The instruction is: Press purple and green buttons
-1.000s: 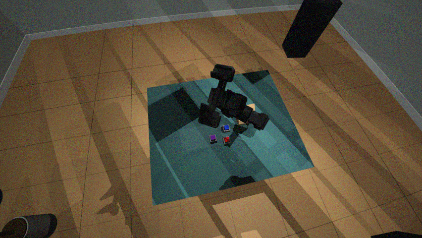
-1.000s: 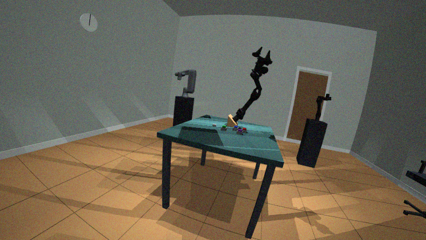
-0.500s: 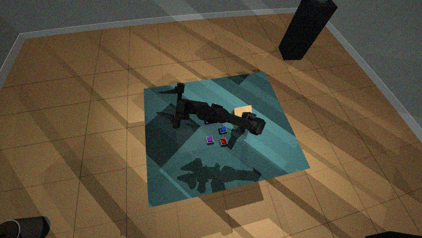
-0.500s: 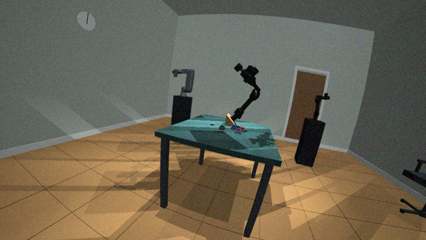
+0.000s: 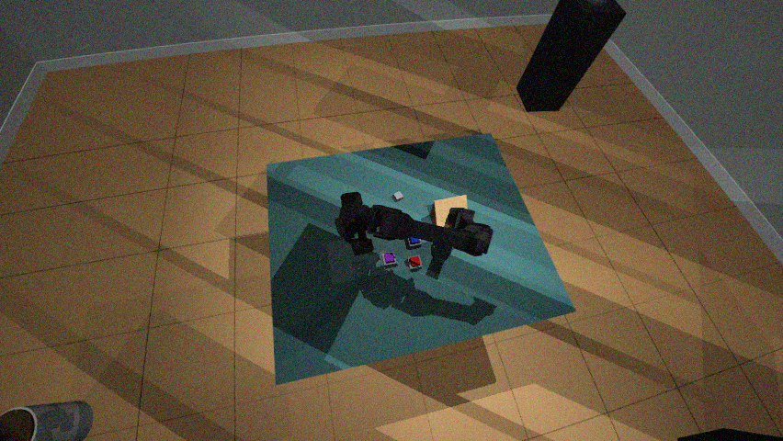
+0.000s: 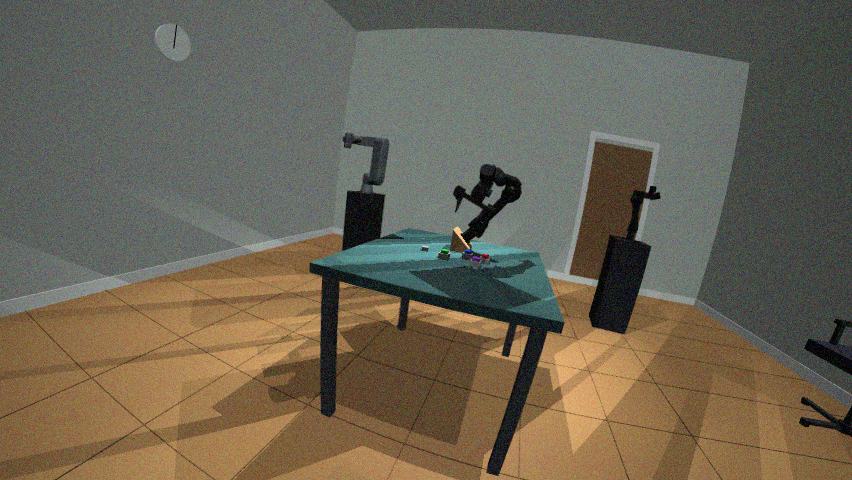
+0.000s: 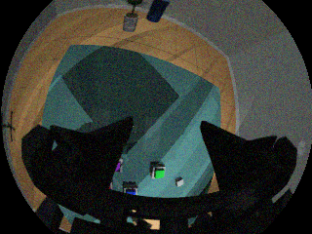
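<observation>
Now: gripper tip 150 mm past the purple button, 50 mm to the right of it and 190 mm above it. From my gripper tip the other things lie so: blue button (260 mm behind, 20 mm to the right, 190 mm below); green button (160 mm behind, 110 mm to the right, 190 mm below); red button (250 mm behind, 70 mm to the left, 190 mm below).
</observation>
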